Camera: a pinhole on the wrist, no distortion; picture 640 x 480 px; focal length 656.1 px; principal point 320.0 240.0 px. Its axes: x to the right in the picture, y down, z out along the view. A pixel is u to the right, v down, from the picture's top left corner.
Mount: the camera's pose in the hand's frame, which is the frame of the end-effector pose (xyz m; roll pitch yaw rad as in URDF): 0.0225 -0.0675 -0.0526 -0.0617 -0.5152 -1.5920
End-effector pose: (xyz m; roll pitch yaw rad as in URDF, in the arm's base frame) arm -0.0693 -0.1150 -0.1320 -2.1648 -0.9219 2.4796
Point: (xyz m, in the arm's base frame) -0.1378 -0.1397 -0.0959
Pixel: 419.7 362.4
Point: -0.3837 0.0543 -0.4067
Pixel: 87.8 150.8
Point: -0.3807 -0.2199 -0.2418
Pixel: 520.5 195.4
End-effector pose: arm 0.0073 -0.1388 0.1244 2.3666 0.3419 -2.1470
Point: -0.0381 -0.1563 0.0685
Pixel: 301.2 376.0
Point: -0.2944 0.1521 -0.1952
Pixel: 515.2 207.5
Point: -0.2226 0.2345 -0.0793
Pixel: 452.4 29.0
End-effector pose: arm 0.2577 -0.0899 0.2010 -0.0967 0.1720 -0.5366
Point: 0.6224 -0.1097 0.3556
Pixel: outside the picture
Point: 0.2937 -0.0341 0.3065
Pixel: 232.8 64.9
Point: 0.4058 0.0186 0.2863
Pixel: 22.4 273.4
